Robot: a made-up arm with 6 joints.
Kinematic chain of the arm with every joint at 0, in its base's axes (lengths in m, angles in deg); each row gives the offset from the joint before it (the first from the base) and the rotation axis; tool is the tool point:
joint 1: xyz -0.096 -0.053 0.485 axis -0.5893 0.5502 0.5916
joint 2: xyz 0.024 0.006 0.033 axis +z
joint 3: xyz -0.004 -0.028 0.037 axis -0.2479 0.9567 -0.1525
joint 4: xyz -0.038 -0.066 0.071 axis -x
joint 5: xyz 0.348 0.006 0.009 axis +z
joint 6: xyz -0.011 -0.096 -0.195 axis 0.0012 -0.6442 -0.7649
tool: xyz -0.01 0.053 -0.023
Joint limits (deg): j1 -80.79..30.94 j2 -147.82..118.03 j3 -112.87..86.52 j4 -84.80..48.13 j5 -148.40..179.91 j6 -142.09..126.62
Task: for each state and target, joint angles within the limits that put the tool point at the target. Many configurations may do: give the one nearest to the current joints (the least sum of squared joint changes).
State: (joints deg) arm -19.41 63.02 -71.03 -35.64 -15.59 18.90
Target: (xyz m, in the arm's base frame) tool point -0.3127 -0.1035 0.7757
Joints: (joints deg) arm -56.02 78.27 -84.29 -61.20 -21.30 11.87
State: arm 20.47 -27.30 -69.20 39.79 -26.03 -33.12
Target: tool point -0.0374 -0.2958 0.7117
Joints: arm 7.16 -53.37 -67.09 29.26 -36.90 -52.52
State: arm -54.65 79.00 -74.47 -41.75 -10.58 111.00
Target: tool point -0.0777 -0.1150 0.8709
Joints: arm -56.77 63.87 -65.63 -36.12 -27.00 118.13
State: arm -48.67 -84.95 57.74 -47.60 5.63 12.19
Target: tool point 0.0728 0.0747 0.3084
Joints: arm -70.54 -88.38 73.43 -49.07 15.76 24.53
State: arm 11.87 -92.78 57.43 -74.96 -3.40 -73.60
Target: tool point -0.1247 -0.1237 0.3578
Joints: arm 16.20 -101.61 63.15 -61.93 -30.04 -90.52
